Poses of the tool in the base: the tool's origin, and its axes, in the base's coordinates. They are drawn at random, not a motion.
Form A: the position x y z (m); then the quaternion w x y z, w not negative.
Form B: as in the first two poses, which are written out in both.
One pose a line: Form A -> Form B
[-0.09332, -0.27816, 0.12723, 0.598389, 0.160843, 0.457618, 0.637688] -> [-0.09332, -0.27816, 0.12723, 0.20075, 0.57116, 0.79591, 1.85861]
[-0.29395, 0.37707, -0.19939, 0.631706, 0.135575, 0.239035, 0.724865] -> [-0.29395, 0.37707, -0.19939, 0.17489, 0.30835, 0.93506, 1.77409]
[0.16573, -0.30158, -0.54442, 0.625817, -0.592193, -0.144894, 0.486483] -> [0.16573, -0.30158, -0.54442, -0.75925, -0.18577, 0.62372, 1.78924]
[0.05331, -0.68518, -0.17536, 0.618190, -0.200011, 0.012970, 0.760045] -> [0.05331, -0.68518, -0.17536, -0.25446, 0.01650, 0.96694, 1.80872]
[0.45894, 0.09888, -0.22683, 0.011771, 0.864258, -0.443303, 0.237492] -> [0.45894, 0.09888, -0.22683, 0.86432, -0.44333, 0.23751, 3.11805]
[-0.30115, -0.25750, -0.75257, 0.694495, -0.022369, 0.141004, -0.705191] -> [-0.30115, -0.25750, -0.75257, -0.03109, 0.19598, -0.98012, 1.60616]
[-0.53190, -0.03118, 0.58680, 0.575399, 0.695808, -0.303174, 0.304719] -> [-0.53190, -0.03118, 0.58680, 0.85075, -0.37069, 0.37257, 1.91541]
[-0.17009, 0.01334, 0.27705, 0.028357, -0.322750, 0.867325, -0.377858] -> [-0.17009, 0.01334, 0.27705, -0.32288, 0.86767, -0.37801, 3.08487]
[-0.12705, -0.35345, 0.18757, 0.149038, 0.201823, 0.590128, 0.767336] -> [-0.12705, -0.35345, 0.18757, 0.20410, 0.59679, 0.77600, 2.84240]
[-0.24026, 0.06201, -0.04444, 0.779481, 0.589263, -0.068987, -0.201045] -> [-0.24026, 0.06201, -0.04444, 0.94067, -0.11013, -0.32094, 1.35392]
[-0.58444, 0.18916, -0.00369, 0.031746, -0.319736, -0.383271, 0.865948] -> [-0.58444, 0.18916, -0.00369, -0.31990, -0.38346, 0.86638, 3.07809]
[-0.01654, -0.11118, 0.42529, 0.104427, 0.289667, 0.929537, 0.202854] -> [-0.01654, -0.11118, 0.42529, 0.29126, 0.93465, 0.20397, 2.93236]
